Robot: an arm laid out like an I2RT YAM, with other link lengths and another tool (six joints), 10 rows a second.
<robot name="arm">
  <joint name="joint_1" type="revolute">
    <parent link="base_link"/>
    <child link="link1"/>
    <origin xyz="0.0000 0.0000 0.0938" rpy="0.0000 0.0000 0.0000"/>
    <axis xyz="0 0 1"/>
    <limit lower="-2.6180" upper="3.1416"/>
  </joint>
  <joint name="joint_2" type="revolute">
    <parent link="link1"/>
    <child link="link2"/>
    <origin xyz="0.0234 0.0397 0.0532" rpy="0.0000 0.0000 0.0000"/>
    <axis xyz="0 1 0"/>
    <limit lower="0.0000" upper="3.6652"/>
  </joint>
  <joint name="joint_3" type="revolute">
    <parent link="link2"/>
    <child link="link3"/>
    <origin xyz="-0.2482 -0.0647 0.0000" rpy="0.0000 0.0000 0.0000"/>
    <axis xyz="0 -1 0"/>
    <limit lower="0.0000" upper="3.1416"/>
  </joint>
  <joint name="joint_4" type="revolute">
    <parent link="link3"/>
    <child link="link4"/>
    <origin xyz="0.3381 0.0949 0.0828" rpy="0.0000 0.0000 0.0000"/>
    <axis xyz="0 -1 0"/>
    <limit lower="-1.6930" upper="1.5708"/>
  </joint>
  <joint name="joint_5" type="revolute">
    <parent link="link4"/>
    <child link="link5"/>
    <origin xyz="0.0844 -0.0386 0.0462" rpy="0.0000 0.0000 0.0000"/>
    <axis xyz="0 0 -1"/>
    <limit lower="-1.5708" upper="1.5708"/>
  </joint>
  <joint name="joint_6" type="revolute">
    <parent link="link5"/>
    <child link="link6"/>
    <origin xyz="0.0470 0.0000 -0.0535" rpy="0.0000 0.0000 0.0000"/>
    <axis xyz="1 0 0"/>
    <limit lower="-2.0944" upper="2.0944"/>
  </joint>
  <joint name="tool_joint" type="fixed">
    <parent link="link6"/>
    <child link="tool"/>
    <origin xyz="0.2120 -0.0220 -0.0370" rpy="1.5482 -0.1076 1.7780"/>
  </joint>
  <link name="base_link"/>
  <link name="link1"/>
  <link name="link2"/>
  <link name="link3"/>
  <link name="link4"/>
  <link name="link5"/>
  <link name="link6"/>
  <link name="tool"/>
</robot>
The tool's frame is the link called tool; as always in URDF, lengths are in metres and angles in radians.
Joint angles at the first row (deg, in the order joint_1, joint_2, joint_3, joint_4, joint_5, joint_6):
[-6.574 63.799 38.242 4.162 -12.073 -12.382]
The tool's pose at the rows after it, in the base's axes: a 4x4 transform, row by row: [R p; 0 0 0 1], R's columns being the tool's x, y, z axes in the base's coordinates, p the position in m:
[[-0.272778, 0.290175, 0.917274, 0.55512], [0.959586, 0.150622, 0.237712, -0.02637], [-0.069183, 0.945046, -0.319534, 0.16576], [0, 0, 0, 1]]
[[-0.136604, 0.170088, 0.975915, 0.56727], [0.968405, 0.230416, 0.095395, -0.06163], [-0.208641, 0.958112, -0.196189, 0.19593], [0, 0, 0, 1]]
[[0.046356, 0.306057, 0.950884, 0.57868], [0.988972, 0.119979, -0.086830, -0.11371], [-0.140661, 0.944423, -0.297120, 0.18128], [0, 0, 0, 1]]
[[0.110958, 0.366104, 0.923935, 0.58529], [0.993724, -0.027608, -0.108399, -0.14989], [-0.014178, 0.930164, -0.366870, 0.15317], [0, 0, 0, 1]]
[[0.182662, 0.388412, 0.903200, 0.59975], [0.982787, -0.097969, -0.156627, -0.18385], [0.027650, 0.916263, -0.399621, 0.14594], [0, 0, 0, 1]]
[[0.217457, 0.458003, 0.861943, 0.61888], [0.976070, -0.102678, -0.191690, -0.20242], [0.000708, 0.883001, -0.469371, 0.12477], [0, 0, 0, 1]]
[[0.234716, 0.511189, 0.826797, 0.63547], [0.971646, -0.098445, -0.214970, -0.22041], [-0.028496, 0.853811, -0.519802, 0.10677], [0, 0, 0, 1]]
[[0.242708, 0.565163, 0.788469, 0.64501], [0.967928, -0.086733, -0.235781, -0.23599], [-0.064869, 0.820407, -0.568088, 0.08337], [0, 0, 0, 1]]
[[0.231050, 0.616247, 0.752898, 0.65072], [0.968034, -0.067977, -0.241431, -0.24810], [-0.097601, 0.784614, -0.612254, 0.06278], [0, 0, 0, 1]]
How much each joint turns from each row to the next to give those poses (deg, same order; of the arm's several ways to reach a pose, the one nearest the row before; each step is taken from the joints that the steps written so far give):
[-0.018 -5.696 -2.683 0.811 3.698 -4.573]
[0.711 1.407 -3.070 13.456 8.570 -3.622]
[-0.842 9.843 10.951 -7.961 10.026 5.217]
[-4.964 6.509 6.139 -5.225 -3.079 6.339]
[-2.729 7.280 7.503 -2.784 0.464 2.617]
[-0.211 9.213 8.653 -3.656 2.350 -0.844]
[-0.581 7.732 7.490 -2.795 1.295 -1.336]
[-0.494 6.454 5.518 -1.998 1.301 -1.795]
[-0.614 5.034 4.478 -2.122 0.337 -2.274]

